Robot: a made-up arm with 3 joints. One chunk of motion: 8 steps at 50 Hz.
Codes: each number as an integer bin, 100 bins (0 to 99) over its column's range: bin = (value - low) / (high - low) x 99, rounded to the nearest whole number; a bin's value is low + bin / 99 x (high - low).
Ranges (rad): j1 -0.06..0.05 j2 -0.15..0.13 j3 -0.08..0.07
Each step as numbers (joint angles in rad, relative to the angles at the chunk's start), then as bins.
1 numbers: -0.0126 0.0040 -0.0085
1 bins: 43 54 47
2 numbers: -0.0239 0.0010 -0.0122
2 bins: 32 53 45
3 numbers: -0.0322 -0.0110 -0.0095
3 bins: 25 49 47
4 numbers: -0.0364 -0.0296 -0.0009
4 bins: 21 43 52
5 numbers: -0.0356 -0.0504 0.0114
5 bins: 22 35 60
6 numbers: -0.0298 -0.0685 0.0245
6 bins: 27 29 69
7 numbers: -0.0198 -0.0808 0.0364
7 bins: 36 24 77
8 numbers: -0.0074 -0.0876 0.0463
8 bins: 47 22 83
